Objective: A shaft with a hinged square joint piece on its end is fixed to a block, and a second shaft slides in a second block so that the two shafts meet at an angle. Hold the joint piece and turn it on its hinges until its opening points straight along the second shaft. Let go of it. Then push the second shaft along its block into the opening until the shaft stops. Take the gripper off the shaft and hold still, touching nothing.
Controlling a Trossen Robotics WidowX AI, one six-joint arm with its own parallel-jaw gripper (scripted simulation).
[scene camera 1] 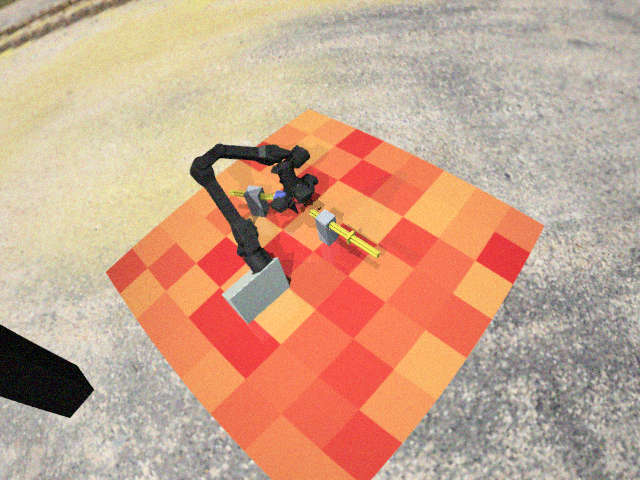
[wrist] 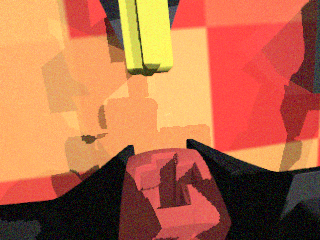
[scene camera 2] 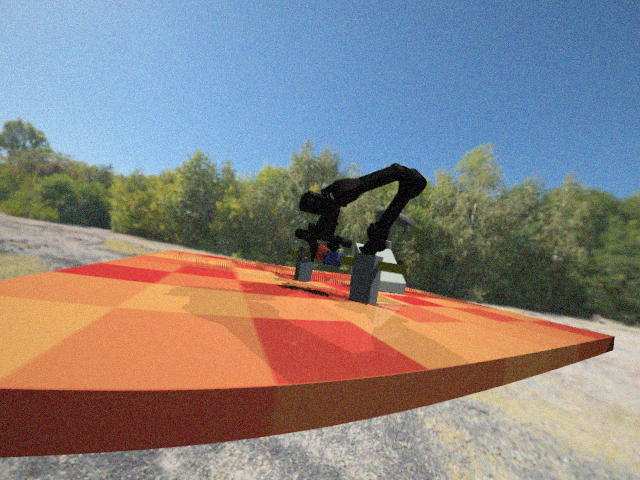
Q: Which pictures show my gripper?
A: Scene camera 1, the wrist view and scene camera 2: all of them.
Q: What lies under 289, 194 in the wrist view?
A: My gripper.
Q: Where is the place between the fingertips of my gripper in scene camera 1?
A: At 301, 209
